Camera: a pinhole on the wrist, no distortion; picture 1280 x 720 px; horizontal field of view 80.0 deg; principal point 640.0 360.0 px. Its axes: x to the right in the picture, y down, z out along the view. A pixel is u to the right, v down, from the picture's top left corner.
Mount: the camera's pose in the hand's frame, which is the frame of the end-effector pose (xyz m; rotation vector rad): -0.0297 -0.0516 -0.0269 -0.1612 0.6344 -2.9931
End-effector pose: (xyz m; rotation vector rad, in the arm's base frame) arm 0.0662 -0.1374 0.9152 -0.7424 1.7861 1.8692
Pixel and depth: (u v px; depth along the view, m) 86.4 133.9 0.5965
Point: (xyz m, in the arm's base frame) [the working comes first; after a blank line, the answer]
In the camera's frame: -0.4330 -0.1768 0.5965

-0.2662 0.3956 0.5579
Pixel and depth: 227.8 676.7 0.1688
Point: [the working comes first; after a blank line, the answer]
In the camera's frame: -0.0912 0.0701 0.1688

0.1090 -0.0406 0.7298
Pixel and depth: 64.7 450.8 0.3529
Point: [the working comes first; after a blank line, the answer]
In the camera's frame: -0.2662 0.0420 0.3529

-0.0293 0.1158 0.5826
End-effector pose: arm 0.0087 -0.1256 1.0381 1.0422 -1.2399 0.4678
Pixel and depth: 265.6 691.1 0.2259
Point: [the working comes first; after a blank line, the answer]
In the camera's frame: -0.1109 0.0981 0.2259

0.1467 -0.3676 1.0527
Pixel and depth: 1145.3 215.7 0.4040
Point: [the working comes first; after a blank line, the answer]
In the camera's frame: 0.2676 -0.0764 0.4040

-0.1496 -0.4824 0.7295
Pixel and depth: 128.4 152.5 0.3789
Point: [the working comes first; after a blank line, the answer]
In the camera's frame: -0.2541 -0.1031 0.3789

-0.0259 -0.5113 1.2369
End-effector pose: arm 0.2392 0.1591 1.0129 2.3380 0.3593 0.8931
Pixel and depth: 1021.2 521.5 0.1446
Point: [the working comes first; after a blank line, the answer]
In the camera's frame: 0.0723 0.0306 0.1446

0.2397 0.1921 0.8226
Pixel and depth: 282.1 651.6 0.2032
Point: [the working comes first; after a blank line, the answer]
In the camera's frame: -0.0953 0.0777 0.2032

0.3805 0.3002 0.8698
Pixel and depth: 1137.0 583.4 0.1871
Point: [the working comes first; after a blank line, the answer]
In the camera's frame: 0.1219 0.0548 0.1871

0.2289 0.1928 0.7537
